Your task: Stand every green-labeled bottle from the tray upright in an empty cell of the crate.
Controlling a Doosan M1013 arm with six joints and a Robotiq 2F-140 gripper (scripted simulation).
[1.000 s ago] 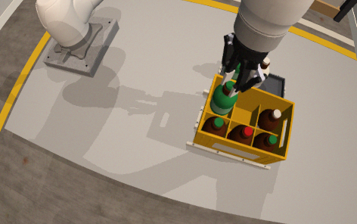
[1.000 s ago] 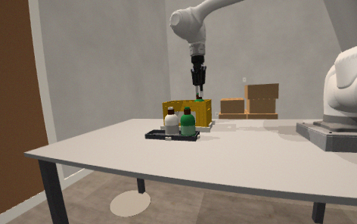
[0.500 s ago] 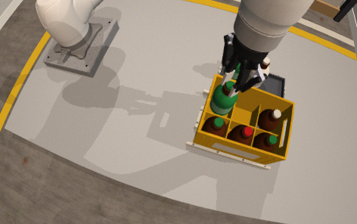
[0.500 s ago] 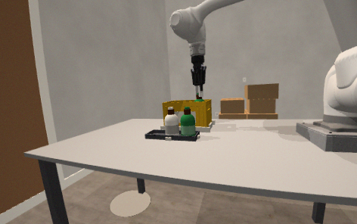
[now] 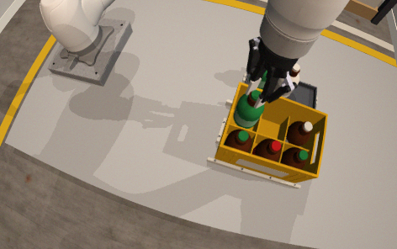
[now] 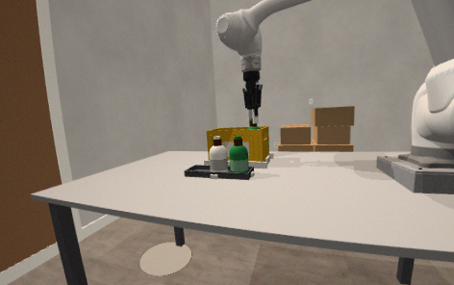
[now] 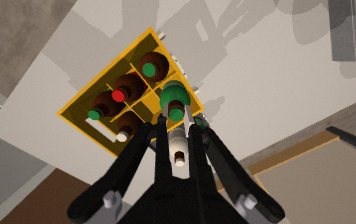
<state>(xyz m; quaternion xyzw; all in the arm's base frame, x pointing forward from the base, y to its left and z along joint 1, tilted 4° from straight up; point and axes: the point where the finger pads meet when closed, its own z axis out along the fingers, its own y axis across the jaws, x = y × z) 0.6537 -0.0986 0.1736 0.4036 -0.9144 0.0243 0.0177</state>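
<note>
Right now the yellow crate is 15 cm below my hand, 9 cm ahead of it and 4 cm to the right of it. From my hand the other things lie so: red-capped bottle (14 cm below, 9 cm to the right, 9 cm ahead); brown bottle (17 cm ahead, 14 cm below); white-labeled bottle (18 cm to the left, 15 cm below, 11 cm ahead).
</note>
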